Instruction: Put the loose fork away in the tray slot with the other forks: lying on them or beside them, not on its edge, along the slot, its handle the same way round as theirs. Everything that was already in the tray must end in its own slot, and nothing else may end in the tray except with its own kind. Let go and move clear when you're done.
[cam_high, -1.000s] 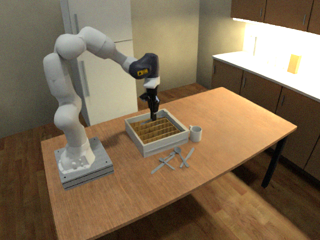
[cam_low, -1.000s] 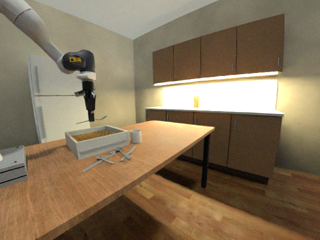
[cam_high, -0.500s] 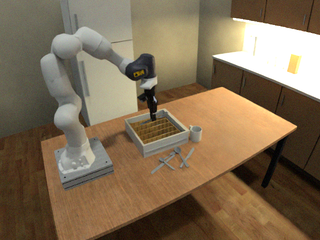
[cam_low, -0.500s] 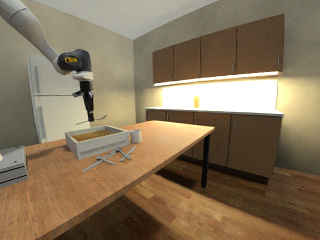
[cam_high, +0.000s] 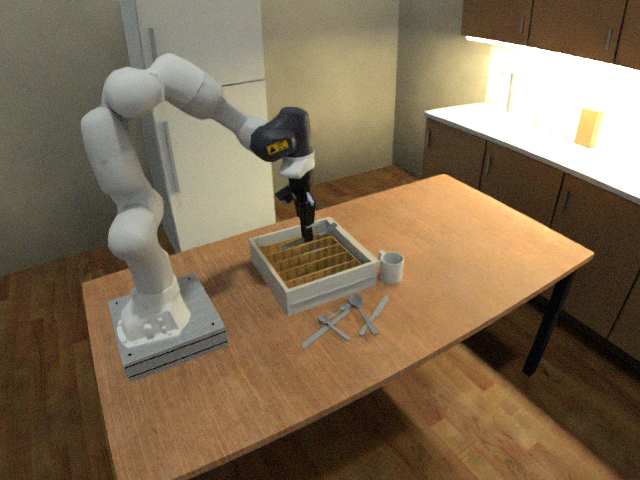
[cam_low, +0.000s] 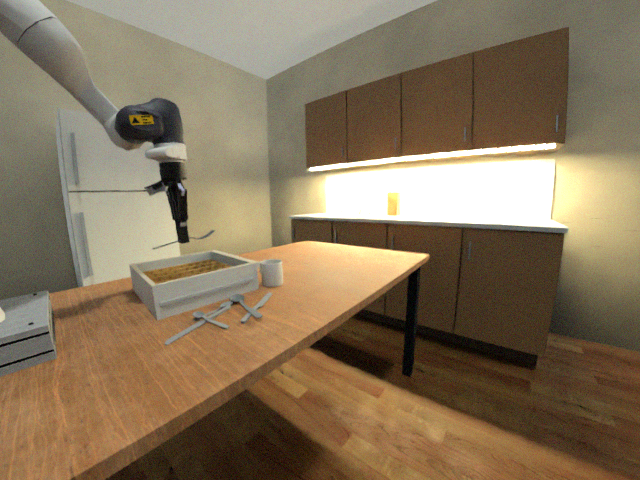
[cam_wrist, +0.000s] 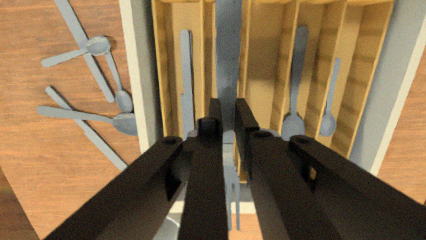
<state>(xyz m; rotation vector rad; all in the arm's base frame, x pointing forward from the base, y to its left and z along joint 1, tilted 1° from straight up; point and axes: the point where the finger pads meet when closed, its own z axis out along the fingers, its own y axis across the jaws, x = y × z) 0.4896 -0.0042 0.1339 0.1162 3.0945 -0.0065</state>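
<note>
My gripper is now 180 mm above the cutlery tray, 60 mm to the right of it and 40 mm short of it. Also, from my hand: white mug: 260 mm ahead, 180 mm below, 130 mm to the right; then spoon: 210 mm to the right, 210 mm below, 60 mm behind.
</note>
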